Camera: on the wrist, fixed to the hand. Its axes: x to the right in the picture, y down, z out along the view.
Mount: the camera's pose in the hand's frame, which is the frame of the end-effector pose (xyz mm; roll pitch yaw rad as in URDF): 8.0 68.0 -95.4 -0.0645 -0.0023 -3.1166
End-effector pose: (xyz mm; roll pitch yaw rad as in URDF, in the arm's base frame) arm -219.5 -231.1 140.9 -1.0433 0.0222 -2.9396
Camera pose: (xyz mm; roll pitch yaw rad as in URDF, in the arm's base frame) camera -234.7 -185.0 34.0 0.9785 -0.0450 0.2126
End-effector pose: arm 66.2 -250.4 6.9 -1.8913 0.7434 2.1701
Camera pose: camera 168.5 -201.7 -23.9 1.8364 -0.7663 -0.9855
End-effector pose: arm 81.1 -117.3 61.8 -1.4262 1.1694 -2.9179
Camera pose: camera 132.0 -18.9 22.8 1.3584 -1.1945 0.2273
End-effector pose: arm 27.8 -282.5 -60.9 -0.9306 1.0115 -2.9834
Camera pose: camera 111.3 -232.8 -126.9 0.8443 -1.0328 0.1837
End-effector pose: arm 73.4 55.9 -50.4 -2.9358 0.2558 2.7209
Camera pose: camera 83.1 145.8 24.5 2.8779 -0.2586 -0.4465
